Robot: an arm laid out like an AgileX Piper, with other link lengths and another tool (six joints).
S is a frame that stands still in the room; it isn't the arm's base.
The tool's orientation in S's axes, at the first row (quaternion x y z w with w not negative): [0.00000, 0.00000, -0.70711, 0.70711]
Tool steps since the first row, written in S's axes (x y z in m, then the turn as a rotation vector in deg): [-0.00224, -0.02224, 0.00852, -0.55, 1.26, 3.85]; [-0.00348, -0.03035, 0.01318, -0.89, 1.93, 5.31]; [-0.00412, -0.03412, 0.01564, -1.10, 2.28, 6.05]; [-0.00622, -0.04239, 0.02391, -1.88, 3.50, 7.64]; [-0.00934, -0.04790, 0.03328, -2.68, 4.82, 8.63]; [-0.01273, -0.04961, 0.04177, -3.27, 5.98, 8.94]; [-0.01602, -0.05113, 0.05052, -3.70, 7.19, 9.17]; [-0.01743, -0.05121, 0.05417, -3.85, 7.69, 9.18]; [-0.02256, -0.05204, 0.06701, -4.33, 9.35, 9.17]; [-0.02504, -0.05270, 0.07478, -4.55, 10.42, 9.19]
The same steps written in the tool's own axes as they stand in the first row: [0.02224, -0.00224, 0.00852, -1.26, -0.55, 3.85]; [0.03035, -0.00348, 0.01318, -1.93, -0.89, 5.31]; [0.03412, -0.00412, 0.01564, -2.28, -1.10, 6.05]; [0.04239, -0.00622, 0.02391, -3.50, -1.88, 7.64]; [0.04790, -0.00934, 0.03328, -4.82, -2.68, 8.63]; [0.04961, -0.01273, 0.04177, -5.98, -3.27, 8.94]; [0.05113, -0.01602, 0.05052, -7.19, -3.70, 9.17]; [0.05121, -0.01743, 0.05417, -7.69, -3.85, 9.18]; [0.05204, -0.02256, 0.06701, -9.35, -4.33, 9.17]; [0.05270, -0.02504, 0.07478, -10.42, -4.55, 9.19]
